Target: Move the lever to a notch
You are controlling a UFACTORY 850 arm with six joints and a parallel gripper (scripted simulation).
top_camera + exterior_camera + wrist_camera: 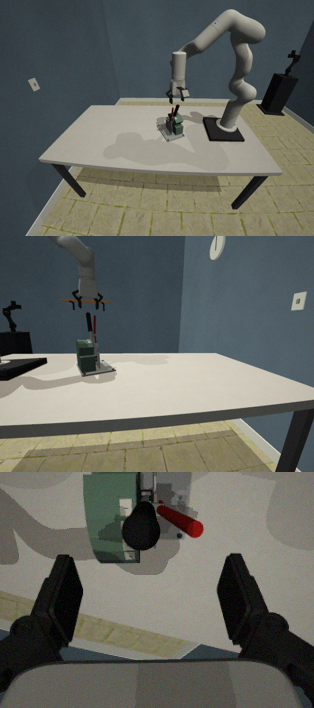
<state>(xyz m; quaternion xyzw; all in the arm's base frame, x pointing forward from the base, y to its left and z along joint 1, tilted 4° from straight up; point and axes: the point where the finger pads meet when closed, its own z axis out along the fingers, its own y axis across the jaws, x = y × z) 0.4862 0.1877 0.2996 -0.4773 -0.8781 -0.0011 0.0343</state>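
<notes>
My gripper is now 170 mm above the red bar, 40 mm short of it and 30 mm to the left of it.
</notes>
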